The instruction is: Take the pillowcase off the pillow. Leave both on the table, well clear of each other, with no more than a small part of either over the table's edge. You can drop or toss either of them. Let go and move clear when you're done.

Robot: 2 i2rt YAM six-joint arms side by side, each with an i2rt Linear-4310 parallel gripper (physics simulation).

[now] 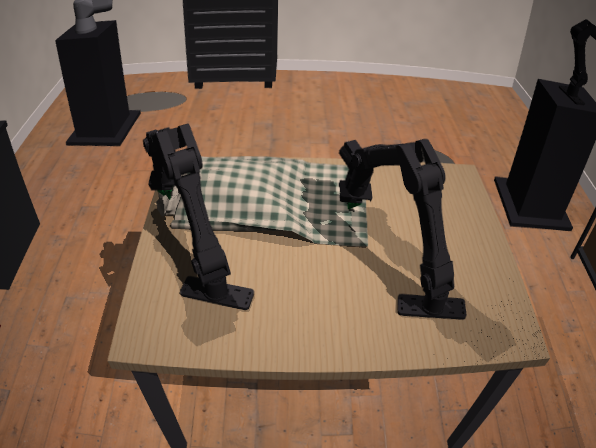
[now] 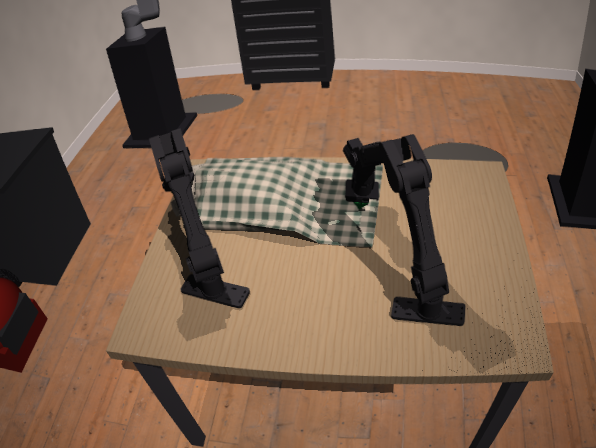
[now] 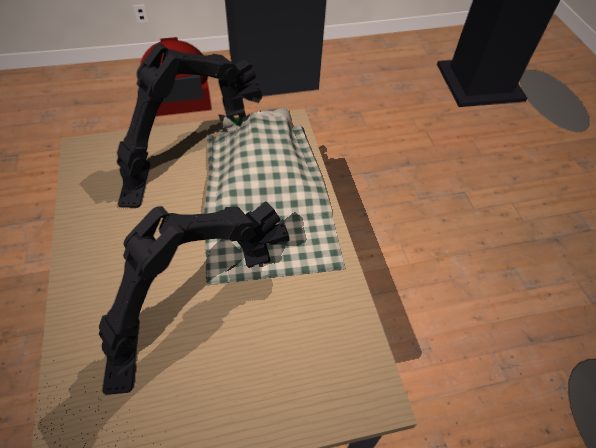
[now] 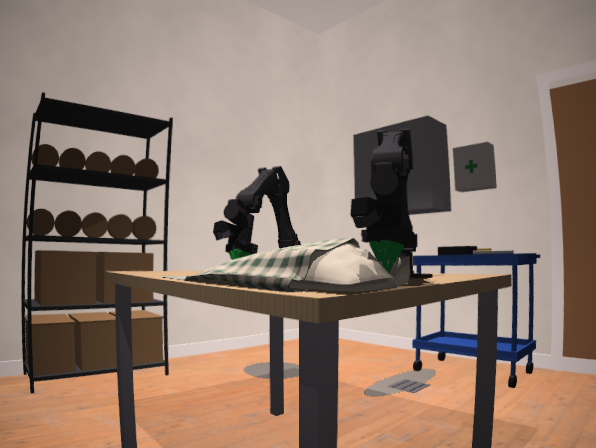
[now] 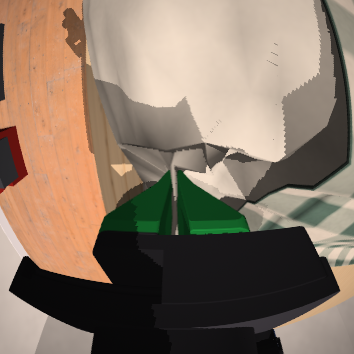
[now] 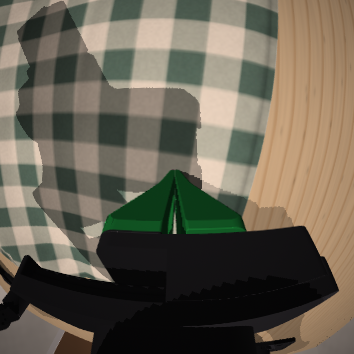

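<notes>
A white pillow [image 4: 345, 267] [image 5: 200, 55] pokes out of one open end of the green-and-white checked pillowcase [image 1: 240, 195] [image 2: 250, 192] [image 3: 270, 175] [image 4: 270, 265] [image 6: 190, 65]; the rest is inside it. My left gripper [image 5: 174, 177] [image 3: 236, 122] is shut on a pinched fold of the pillow's corner, beside the case's mouth. My right gripper [image 6: 174, 177] is shut, its tips low at the flat far end of the pillowcase, a little inside its edge. No bunched cloth shows between them; whether they pinch any is unclear.
The pillowcase lies along the back of the wooden table [image 1: 310, 320] [image 3: 300, 360], near its edge. Both arm bases [image 1: 217, 295] [image 1: 432, 306] stand at the table's front. A blue cart [image 4: 475, 259] and a shelf rack [image 4: 169, 200] stand away from the table.
</notes>
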